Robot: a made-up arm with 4 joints.
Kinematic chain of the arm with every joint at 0, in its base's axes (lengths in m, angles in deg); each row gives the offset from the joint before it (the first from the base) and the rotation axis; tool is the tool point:
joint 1: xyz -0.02 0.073 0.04 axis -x
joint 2: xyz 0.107 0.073 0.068 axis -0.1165 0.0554 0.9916
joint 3: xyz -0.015 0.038 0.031 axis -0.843 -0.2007 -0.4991
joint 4: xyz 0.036 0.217 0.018 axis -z
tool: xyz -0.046 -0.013 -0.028
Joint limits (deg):
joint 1: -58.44..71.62
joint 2: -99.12..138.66
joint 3: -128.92..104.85
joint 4: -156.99..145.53
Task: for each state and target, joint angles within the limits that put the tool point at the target. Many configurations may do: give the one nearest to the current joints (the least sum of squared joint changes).
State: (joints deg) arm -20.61 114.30 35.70 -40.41
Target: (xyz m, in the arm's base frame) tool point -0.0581 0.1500 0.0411
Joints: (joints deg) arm -26.19 115.07 52.69 -44.77
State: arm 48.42 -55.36 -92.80 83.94
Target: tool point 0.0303 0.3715 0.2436
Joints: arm 31.56 -67.10 -99.38 50.62
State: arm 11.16 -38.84 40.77 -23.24
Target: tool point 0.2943 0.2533 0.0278
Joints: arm 20.23 -59.99 23.29 1.34
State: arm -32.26 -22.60 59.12 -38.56
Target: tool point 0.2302 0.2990 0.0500
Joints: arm 2.50 -33.42 32.08 -11.01
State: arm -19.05 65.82 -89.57 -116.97
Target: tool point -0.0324 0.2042 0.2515
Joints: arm 27.20 108.77 -72.71 -76.85
